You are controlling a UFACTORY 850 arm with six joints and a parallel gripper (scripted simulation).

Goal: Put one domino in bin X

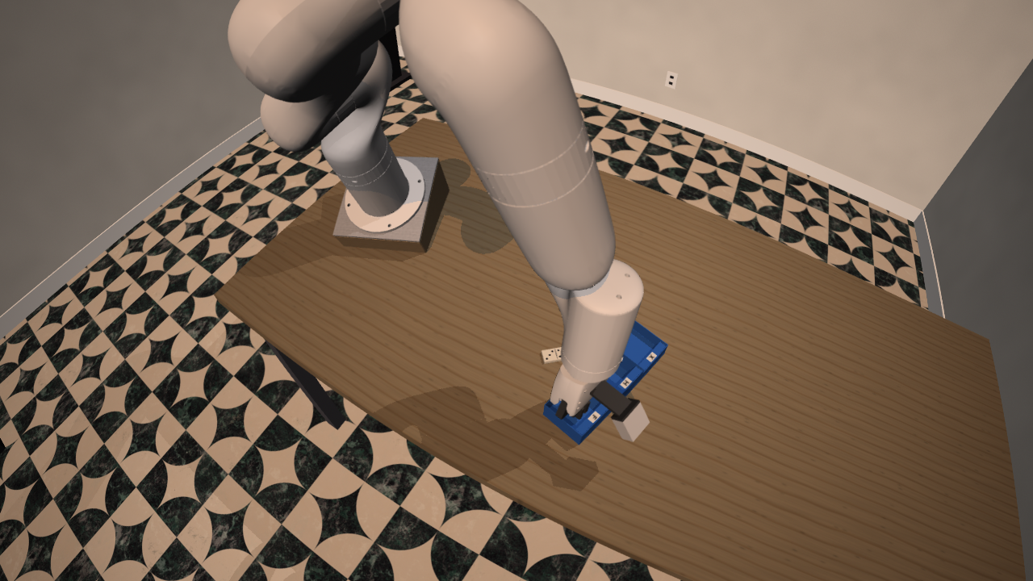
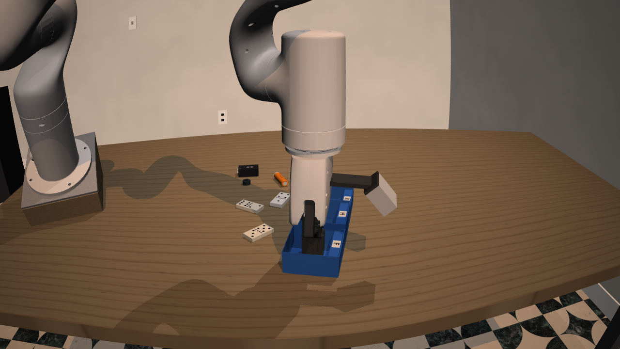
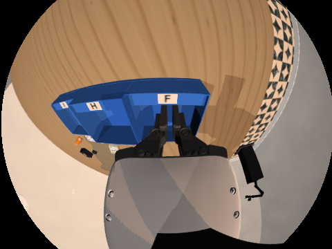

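The bin marked X lies 3 cm ahead of my hand, 8 cm to the left of it and 1 cm below it. Round my hand: orange battery: 2 cm behind, 31 cm to the left, 3 cm below; then black box: 10 cm behind, 36 cm to the left, 3 cm below; then black nut: 10 cm behind, 31 cm to the left, 3 cm below.
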